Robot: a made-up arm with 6 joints.
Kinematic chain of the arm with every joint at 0, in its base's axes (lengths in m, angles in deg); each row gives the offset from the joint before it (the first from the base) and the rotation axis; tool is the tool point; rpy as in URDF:
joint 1: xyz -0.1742 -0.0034 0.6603 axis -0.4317 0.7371 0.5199
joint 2: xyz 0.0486 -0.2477 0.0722 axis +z
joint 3: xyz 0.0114 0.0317 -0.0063 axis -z
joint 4: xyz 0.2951 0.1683 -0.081 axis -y
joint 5: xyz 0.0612 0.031 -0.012 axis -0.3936 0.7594 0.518
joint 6: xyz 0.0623 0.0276 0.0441 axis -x
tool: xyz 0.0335 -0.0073 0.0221 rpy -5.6 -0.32 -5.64
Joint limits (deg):
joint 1: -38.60..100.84
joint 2: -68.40..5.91
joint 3: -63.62..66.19
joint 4: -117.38..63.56
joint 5: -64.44..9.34
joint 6: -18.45..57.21
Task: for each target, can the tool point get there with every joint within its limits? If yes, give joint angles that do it. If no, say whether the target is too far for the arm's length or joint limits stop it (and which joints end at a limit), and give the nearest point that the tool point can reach.
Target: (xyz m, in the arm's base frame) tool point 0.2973 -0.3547 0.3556
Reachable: yes | joints 77.03 -51.80 20.08 -93.93 -40.57 -9.36
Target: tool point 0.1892 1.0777 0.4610
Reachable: no: too far | nearest point 0.0213 0.3003 0.5142 | short by 0.797 m
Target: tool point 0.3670 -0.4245 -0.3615
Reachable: no: too far | nearest point 0.2353 -0.2213 0.1017 | short by 0.523 m
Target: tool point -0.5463 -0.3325 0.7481
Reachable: no: joint limits stop it (at a limit: joint 1, joint 2, joint 3, joint 5) | nearest point -0.3935 -0.1019 0.7132 | short by 0.279 m
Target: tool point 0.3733 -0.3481 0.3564
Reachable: yes | joints 66.08 -17.27 53.40 -46.51 -0.11 17.57
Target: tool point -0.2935 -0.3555 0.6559
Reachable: no: joint limits stop it (at a limit: joint 2, joint 3, joint 4, joint 5) | nearest point -0.2971 -0.5135 0.6165 | short by 0.163 m
